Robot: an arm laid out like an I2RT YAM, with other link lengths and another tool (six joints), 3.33 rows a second.
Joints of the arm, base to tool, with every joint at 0 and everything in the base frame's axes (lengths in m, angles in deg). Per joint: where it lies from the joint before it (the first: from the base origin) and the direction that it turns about. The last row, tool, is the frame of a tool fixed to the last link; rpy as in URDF.
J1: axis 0 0 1 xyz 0.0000 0.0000 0.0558
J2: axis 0 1 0 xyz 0.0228 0.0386 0.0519
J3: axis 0 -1 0 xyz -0.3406 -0.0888 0.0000
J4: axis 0 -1 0 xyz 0.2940 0.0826 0.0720
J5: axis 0 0 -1 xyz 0.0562 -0.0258 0.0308
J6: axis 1 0 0 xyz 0.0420 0.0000 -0.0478
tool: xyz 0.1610 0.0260 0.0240 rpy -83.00 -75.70 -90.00
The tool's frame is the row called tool.
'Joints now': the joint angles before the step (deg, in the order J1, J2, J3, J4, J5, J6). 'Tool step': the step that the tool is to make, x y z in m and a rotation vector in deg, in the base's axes. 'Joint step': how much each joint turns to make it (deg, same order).
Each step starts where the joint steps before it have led.
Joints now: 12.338, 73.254, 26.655, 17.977, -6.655, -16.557
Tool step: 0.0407, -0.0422, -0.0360, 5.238, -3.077, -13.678
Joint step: -2.529, 12.945, -4.713, 22.117, 7.984, 9.030
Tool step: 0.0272, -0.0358, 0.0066, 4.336, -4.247, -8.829
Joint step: -2.937, 5.313, 0.510, 9.306, 4.101, 5.614
